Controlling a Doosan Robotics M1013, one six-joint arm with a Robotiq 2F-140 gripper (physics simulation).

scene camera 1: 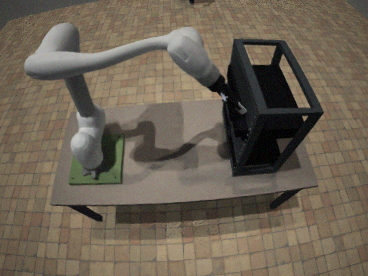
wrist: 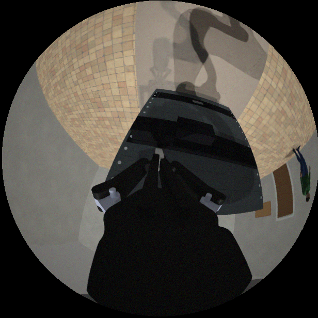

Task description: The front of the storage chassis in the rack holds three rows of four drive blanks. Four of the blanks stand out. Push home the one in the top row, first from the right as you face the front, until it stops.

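Seen in the pictures: gripper, fingertip midpoint: (scene camera 1: 243, 112); arm's base, link origin: (scene camera 1: 95, 161).
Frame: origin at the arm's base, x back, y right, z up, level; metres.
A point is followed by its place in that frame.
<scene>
The dark storage chassis (scene camera 1: 274, 89) {x -1.087, y 0.041, z 0.444 m} (wrist: 220, 146) sits inside the rack (scene camera 1: 295, 111) {x -1.002, y 0.298, z 0.599 m}. Its front is very dark in the wrist view; separate drive blanks, and which of them stand out, cannot be made out. My gripper (scene camera 1: 242, 109) {x -0.852, y 0.169, z 0.472 m} (wrist: 157, 153) is shut with nothing between its fingers. Its pale fingertips are at the front side of the rack, toward the rack's near post in the scene view. In the wrist view they lie over the left part of the dark front. Whether they touch a blank is hidden in the dark, and the top-right blank cannot be picked out.
The rack's dark posts and rails stand close around the gripper. The rack stands on the right end of the table (scene camera 1: 200, 187) {x -0.637, y 0.299, z -0.030 m}. The arm's base is on a green plate (scene camera 1: 116, 170) {x -0.143, y 0.090, z -0.004 m} at the left end. Arm shadows fall across the table.
</scene>
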